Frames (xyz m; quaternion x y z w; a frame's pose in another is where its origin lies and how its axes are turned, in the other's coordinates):
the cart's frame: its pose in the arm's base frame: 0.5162 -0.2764 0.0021 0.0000 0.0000 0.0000 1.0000
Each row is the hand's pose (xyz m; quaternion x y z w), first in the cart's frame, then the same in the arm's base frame.
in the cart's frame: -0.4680 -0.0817 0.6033 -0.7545 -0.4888 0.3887 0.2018
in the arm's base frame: 0.0482 -0.3581 0.6054 -0.7545 -0.4888 0.3887 0.2018
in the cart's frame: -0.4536 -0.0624 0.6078 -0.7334 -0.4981 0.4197 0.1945
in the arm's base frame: 0.0626 -0.3388 0.6099 -0.7334 -0.4981 0.4197 0.1945
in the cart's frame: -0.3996 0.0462 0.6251 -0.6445 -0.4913 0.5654 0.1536
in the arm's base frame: 0.1166 -0.2302 0.6272 -0.6445 -0.4913 0.5654 0.1536
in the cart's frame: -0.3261 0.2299 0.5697 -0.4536 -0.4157 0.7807 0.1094
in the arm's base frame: 0.1901 -0.0465 0.5718 -0.4536 -0.4157 0.7807 0.1094
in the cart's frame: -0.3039 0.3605 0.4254 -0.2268 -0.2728 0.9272 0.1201
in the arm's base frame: 0.2123 0.0841 0.4275 -0.2268 -0.2728 0.9272 0.1201
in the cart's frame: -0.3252 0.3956 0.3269 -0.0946 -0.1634 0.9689 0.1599
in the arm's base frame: 0.1910 0.1192 0.3290 -0.0946 -0.1634 0.9689 0.1599
